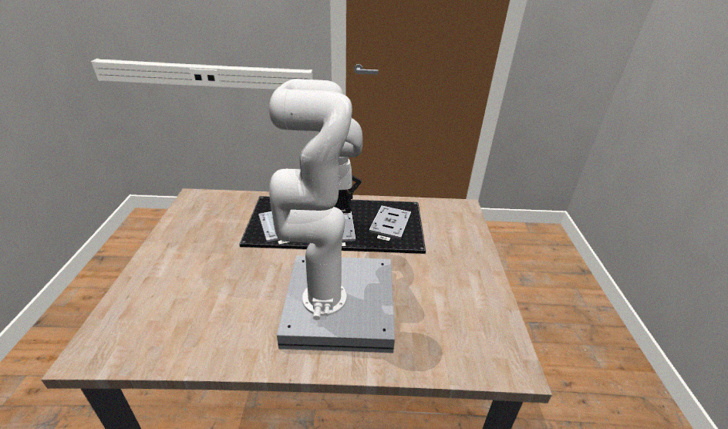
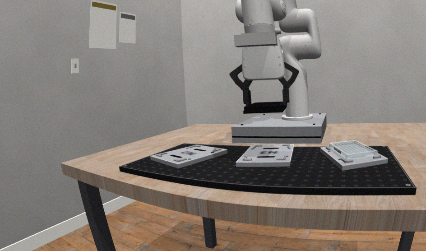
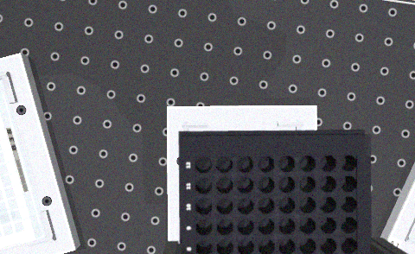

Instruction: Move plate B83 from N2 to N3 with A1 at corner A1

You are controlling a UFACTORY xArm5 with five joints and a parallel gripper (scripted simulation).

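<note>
My hand is 13 cm above the nest N3. From my hand the other things lie so: black well plate: 1 cm below; then nest N2: 4 cm ahead, 20 cm to the right, 13 cm below; then clear well plate: 22 cm to the left, 11 cm below.
</note>
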